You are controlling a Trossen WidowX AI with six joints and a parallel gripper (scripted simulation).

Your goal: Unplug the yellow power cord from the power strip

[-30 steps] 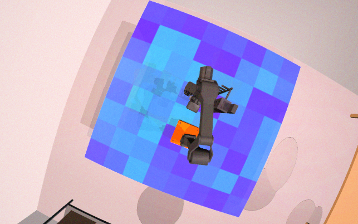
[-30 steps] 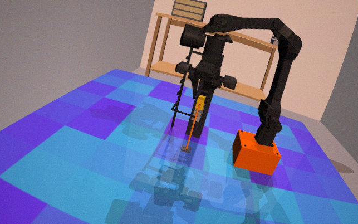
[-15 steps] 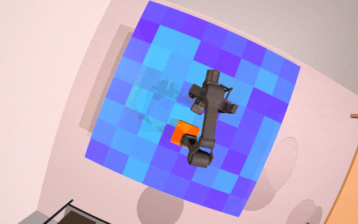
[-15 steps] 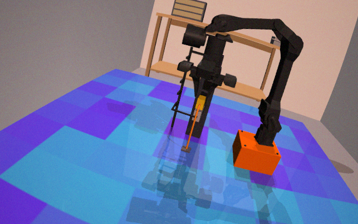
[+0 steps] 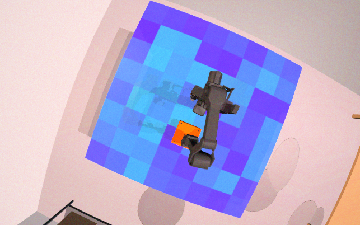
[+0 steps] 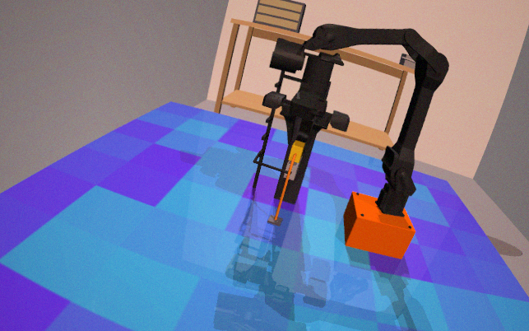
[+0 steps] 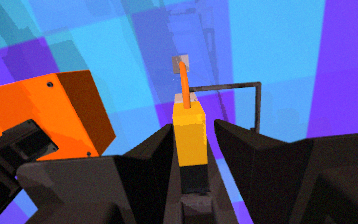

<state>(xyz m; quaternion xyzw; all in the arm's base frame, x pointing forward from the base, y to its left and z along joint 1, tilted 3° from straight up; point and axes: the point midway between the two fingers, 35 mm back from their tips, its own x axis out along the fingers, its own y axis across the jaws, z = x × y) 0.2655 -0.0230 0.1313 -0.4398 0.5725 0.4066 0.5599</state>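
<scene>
My gripper tip is now 10 mm past the yellow plug and 30 mm to the left of it.
</scene>
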